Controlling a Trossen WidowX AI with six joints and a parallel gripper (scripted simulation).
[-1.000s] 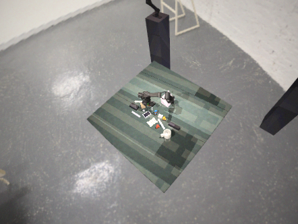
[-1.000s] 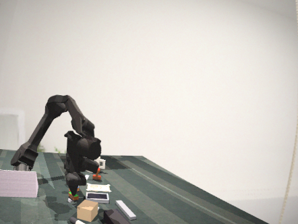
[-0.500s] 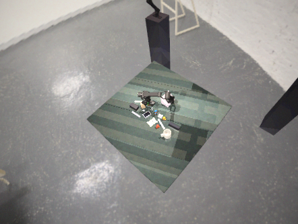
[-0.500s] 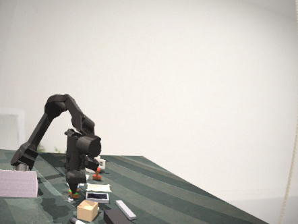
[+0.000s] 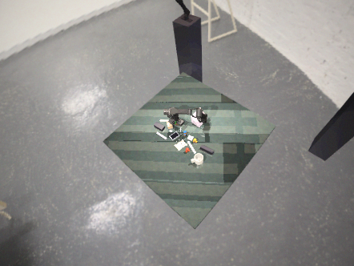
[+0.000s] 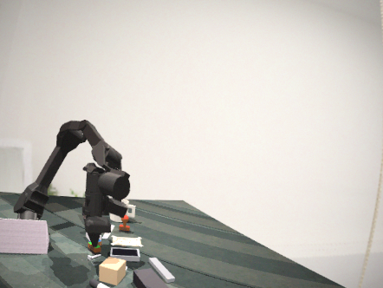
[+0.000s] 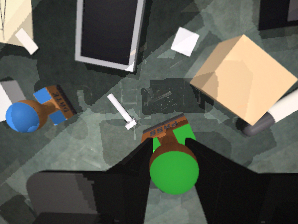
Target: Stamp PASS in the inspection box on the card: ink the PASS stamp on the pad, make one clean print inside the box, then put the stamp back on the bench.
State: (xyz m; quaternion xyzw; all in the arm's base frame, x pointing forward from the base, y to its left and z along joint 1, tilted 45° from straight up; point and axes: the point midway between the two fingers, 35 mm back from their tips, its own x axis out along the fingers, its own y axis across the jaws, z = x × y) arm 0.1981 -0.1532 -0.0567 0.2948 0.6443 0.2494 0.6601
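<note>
Right now the ink pad is 10 cm ahead of my gripper tip, 6 cm below it and 5 cm to the left of it. Also, from my gripper tip: pass stamp right at my gripper tip; then blue-knobbed stamp 12 cm to the left, 5 cm below, 2 cm ahead; then tan box 7 cm to the right, 5 cm below, 4 cm ahead.
</note>
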